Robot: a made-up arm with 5 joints. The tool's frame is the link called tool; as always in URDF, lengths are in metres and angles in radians. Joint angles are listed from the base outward. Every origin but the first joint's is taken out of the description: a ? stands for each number. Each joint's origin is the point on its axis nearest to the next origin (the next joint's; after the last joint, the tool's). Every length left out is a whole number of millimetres.
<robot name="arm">
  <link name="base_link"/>
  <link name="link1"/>
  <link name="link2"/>
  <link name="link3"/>
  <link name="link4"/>
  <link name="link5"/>
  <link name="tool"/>
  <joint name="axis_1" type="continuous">
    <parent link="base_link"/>
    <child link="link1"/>
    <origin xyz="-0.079 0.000 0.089" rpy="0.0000 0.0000 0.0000"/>
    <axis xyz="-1 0 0"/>
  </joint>
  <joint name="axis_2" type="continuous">
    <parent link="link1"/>
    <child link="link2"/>
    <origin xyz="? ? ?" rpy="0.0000 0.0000 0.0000"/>
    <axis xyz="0 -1 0"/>
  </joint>
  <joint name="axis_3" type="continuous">
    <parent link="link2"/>
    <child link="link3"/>
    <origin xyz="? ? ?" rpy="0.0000 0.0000 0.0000"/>
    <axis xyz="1 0 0"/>
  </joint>
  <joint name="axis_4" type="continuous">
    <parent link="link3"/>
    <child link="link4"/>
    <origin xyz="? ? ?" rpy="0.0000 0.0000 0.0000"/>
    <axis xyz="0 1 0"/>
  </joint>
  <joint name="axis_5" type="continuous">
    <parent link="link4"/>
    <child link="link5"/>
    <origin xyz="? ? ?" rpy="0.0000 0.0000 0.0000"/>
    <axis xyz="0 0 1"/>
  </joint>
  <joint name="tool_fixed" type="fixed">
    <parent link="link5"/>
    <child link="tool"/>
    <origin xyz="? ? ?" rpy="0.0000 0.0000 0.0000"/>
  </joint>
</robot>
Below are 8 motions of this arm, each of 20 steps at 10 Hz.
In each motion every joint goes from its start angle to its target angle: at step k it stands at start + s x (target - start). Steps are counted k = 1, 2, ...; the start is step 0. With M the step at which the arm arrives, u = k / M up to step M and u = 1 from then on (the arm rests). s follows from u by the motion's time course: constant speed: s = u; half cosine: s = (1 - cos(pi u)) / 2; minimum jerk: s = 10 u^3 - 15 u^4 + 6 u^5.
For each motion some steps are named. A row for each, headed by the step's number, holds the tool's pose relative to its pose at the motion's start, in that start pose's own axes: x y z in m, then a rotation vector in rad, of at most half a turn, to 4 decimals.
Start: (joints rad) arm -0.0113 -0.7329 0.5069 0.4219 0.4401
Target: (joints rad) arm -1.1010 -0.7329 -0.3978 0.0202 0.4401
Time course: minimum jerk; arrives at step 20
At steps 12, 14, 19, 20:
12: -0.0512 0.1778 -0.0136 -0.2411 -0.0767 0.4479
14: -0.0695 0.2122 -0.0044 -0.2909 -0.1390 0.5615
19: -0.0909 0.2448 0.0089 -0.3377 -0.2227 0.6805
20: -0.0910 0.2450 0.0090 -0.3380 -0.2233 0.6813

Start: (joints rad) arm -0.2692 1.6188 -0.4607 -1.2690 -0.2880
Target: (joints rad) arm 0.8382 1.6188 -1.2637 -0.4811 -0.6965
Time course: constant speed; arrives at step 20
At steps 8, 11, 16, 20:
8: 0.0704 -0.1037 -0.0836 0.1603 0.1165 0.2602
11: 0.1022 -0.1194 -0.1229 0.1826 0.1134 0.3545
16: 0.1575 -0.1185 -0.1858 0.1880 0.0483 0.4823
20: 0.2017 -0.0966 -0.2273 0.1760 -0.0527 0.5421

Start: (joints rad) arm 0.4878 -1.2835 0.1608 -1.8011 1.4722
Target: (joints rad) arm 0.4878 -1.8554 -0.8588 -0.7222 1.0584
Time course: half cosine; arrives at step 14
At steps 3, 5, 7, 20:
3: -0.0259 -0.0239 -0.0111 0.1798 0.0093 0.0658
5: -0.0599 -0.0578 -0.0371 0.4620 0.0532 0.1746
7: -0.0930 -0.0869 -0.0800 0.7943 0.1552 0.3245
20: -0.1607 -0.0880 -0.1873 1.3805 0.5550 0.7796

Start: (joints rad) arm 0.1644 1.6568 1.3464 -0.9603 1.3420
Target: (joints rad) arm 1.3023 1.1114 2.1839 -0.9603 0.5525
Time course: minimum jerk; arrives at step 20
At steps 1, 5, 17, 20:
1: 0.0000 0.0000 0.0003 0.0015 0.0000 -0.0020
5: 0.0043 -0.0017 0.0243 0.1282 0.0090 -0.1778
17: 0.0504 -0.0860 0.1589 0.7301 0.8545 -1.4996
20: 0.0521 -0.0894 0.1602 0.7273 0.8966 -1.5297

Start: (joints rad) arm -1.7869 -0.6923 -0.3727 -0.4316 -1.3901
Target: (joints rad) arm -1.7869 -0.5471 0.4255 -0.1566 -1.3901
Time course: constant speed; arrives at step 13
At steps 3, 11, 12, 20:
3: -0.0311 0.0264 0.0117 -0.0007 0.1689 -0.0803
11: -0.0893 0.1000 0.0703 0.0179 0.6471 -0.2133
12: -0.0938 0.1088 0.0800 0.0226 0.7089 -0.2212
20: -0.0977 0.1174 0.0901 0.0278 0.7709 -0.2271

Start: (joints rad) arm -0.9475 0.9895 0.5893 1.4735 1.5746
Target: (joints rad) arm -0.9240 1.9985 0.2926 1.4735 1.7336
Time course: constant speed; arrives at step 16
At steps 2, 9, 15, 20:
2: 0.0031 0.0247 0.0360 -0.1037 0.0751 -0.0116
9: 0.0337 0.1442 0.1431 -0.4753 0.3246 -0.0507
15: 0.0793 0.2815 0.1937 -0.8045 0.5203 -0.0787
20: 0.0879 0.3067 0.1972 -0.8604 0.5512 -0.0826

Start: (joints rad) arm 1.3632 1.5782 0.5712 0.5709 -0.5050
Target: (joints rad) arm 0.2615 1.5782 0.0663 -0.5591 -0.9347
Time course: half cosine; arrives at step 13
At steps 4, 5, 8, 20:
4: -0.0010 -0.0347 0.0294 0.1811 -0.3128 -0.3273
5: -0.0063 -0.0480 0.0353 0.2606 -0.4637 -0.4919
8: -0.0239 -0.0645 0.0243 0.4638 -0.9556 -1.0360
20: -0.0158 -0.0502 -0.0069 0.5387 -1.4022 -1.4988

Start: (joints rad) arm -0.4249 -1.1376 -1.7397 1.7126 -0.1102
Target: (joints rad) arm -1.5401 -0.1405 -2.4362 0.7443 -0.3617
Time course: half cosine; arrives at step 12
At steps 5, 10, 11, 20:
5: -0.1384 -0.1613 -0.0188 0.5347 -0.4920 -0.1182
10: -0.1577 -0.1888 -0.2185 1.3071 -0.7260 -0.2643
11: -0.1542 -0.1764 -0.2339 1.3620 -0.7203 -0.2723
20: -0.1531 -0.1718 -0.2389 1.3800 -0.7177 -0.2748

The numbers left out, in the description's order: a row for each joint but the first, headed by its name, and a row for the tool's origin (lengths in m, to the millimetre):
axis_2: 0.000 0.056 -0.150
axis_3: 0.094 0.000 0.099
axis_4: 0.000 0.064 -0.360
axis_5: 0.081 0.000 0.165
tool: -0.008 -0.068 0.000

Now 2 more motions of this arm.
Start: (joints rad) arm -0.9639 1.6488 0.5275 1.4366 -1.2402
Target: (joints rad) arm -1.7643 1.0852 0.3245 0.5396 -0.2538
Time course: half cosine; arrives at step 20
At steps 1, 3, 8, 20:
1: 0.0017 -0.0007 0.0007 0.0066 0.0038 0.0036
3: 0.0152 -0.0064 0.0056 0.0587 0.0317 0.0317
8: 0.0862 -0.0415 0.0142 0.3807 0.1385 0.1785
20: 0.1594 -0.0941 -0.0348 1.0268 0.0428 0.3498

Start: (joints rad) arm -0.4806 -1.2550 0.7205 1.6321 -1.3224
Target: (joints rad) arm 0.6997 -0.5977 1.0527 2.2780 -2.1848
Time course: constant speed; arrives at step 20
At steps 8, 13, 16, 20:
8: 0.0450 -0.1718 0.1433 0.2365 0.1127 -0.3935
13: 0.0759 -0.2909 0.1878 0.3444 0.2062 -0.6887
16: 0.0948 -0.3595 0.1991 0.3889 0.2761 -0.8835
20: 0.1219 -0.4432 0.1989 0.4170 0.3890 -1.1606

